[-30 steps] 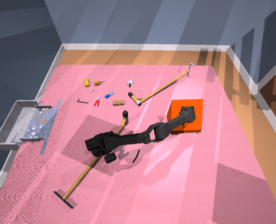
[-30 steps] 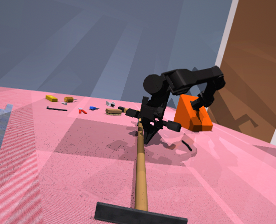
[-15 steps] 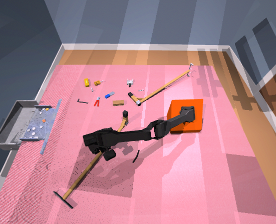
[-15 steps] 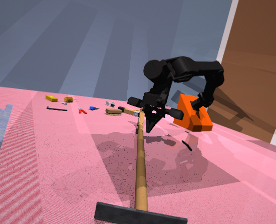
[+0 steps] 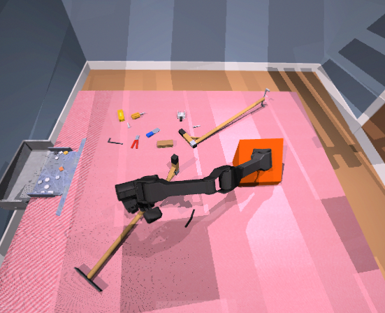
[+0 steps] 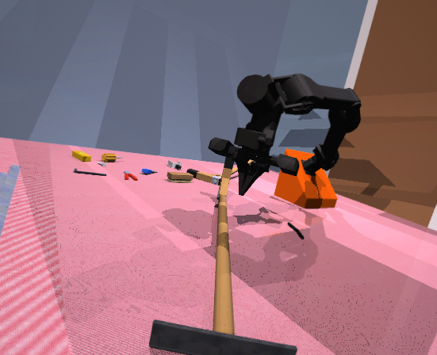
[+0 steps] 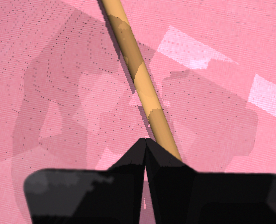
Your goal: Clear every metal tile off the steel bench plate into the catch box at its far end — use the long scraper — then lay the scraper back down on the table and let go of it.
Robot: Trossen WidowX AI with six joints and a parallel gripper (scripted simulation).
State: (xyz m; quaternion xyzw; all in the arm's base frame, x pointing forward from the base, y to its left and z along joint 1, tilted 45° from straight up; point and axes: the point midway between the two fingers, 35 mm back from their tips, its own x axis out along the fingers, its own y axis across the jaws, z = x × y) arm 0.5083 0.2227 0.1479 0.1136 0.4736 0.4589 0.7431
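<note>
The long scraper lies 3 cm ahead of my gripper tip and 3 cm below it. Also, from my gripper tip: wooden block 5 cm behind, 41 cm to the right, 7 cm below; then black strip 20 cm behind, 8 cm below; then blue tool 3 cm ahead, 50 cm to the right, 8 cm below.
</note>
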